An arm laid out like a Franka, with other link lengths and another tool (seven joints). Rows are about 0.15 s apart.
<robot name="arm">
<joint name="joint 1" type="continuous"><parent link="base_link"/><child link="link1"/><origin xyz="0.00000 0.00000 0.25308" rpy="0.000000 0.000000 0.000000"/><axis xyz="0 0 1"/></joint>
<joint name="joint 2" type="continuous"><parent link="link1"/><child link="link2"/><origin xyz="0.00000 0.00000 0.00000" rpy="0.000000 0.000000 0.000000"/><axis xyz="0 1 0"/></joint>
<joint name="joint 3" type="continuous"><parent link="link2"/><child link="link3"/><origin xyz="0.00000 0.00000 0.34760" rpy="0.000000 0.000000 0.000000"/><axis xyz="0 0 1"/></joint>
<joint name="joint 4" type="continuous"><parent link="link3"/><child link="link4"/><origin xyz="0.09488 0.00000 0.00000" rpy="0.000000 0.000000 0.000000"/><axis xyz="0 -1 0"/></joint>
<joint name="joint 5" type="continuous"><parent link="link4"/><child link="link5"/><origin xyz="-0.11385 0.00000 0.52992" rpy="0.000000 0.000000 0.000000"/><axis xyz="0 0 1"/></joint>
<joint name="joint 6" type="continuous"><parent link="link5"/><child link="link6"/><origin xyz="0.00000 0.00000 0.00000" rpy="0.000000 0.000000 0.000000"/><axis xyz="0 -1 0"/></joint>
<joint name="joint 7" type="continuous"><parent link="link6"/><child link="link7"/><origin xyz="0.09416 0.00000 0.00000" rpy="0.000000 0.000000 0.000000"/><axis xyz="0 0 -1"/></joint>
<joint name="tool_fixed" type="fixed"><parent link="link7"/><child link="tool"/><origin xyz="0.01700 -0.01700 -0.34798" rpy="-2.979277 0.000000 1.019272"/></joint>
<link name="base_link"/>
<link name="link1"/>
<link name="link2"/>
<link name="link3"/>
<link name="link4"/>
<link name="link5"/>
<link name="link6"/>
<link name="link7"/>
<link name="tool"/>
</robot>
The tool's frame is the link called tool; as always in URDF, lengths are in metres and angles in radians. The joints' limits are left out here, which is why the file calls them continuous.
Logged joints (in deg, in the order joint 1, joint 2, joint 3, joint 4, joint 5, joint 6, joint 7), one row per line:
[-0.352, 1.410, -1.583, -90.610, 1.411, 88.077, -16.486]
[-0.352, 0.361, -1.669, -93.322, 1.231, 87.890, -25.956]
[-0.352, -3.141, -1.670, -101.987, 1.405, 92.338, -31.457]
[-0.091, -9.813, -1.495, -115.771, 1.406, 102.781, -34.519]
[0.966, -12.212, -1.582, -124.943, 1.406, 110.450, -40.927]
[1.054, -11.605, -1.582, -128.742, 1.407, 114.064, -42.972]
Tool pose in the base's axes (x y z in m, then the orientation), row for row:
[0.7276, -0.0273, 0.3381, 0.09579, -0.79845, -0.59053, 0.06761]
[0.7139, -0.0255, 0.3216, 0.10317, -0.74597, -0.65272, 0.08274]
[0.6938, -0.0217, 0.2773, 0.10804, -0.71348, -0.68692, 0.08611]
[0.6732, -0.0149, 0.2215, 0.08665, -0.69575, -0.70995, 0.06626]
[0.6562, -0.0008, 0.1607, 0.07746, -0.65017, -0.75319, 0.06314]
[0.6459, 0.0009, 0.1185, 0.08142, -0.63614, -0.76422, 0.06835]
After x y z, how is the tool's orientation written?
As a quaternion, w x y z.
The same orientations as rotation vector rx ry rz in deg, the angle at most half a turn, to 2 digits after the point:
[-135.57, -100.26, 11.48]
[-126.11, -110.35, 13.99]
[-120.28, -115.80, 14.52]
[-118.76, -121.19, 11.31]
[-111.59, -129.27, 10.84]
[-108.92, -130.86, 11.70]

